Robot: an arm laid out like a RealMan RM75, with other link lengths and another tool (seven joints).
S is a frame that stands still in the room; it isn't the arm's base.
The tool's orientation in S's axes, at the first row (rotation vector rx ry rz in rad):
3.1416 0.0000 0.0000
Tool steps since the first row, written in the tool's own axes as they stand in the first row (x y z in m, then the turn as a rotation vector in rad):
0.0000 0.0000 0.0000 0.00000 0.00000 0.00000
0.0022 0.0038 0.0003 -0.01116 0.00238 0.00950
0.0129 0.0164 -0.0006 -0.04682 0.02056 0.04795
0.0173 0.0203 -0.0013 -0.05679 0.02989 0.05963
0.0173 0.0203 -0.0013 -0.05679 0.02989 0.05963
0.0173 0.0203 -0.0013 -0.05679 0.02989 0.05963
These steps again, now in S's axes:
0.0000 0.0000 0.0000 0.00000 0.00000 0.00000
0.0022 -0.0038 -0.0003 -0.01116 -0.00238 -0.00950
0.0129 -0.0164 0.0006 -0.04682 -0.02056 -0.04795
0.0173 -0.0203 0.0013 -0.05679 -0.02989 -0.05963
0.0173 -0.0203 0.0013 -0.05679 -0.02989 -0.05963
0.0173 -0.0203 0.0013 -0.05679 -0.02989 -0.05963

